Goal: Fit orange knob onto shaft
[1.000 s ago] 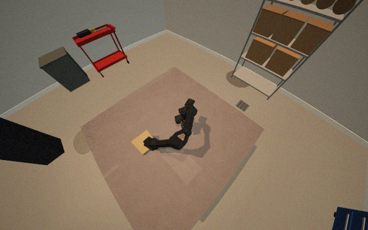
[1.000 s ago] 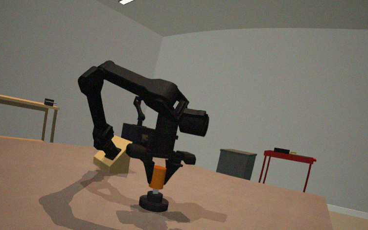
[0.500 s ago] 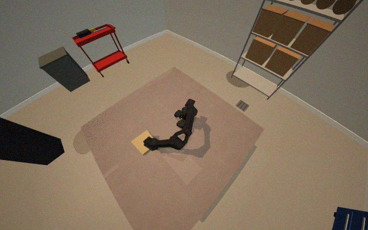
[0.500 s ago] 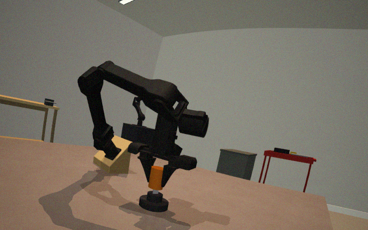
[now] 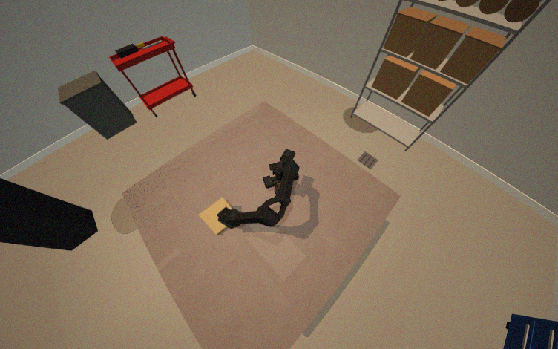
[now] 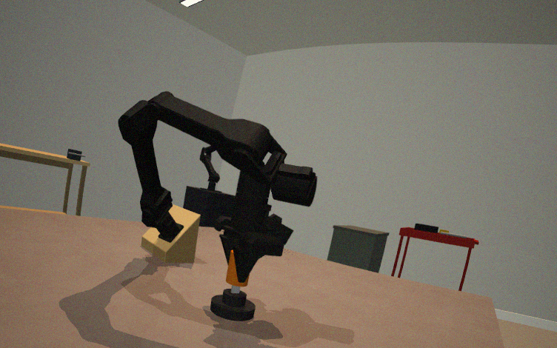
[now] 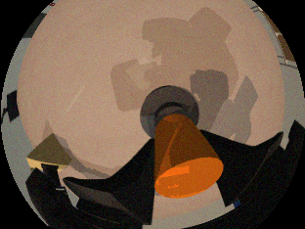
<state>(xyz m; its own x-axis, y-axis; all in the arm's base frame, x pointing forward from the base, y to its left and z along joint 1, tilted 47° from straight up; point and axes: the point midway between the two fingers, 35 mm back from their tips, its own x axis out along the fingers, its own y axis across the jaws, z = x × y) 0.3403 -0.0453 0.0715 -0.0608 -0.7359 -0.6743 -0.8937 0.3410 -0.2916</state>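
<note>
My gripper tip is now 3 cm below the orange knob. Also, from my gripper tip: round black pedestal 4 cm below.
</note>
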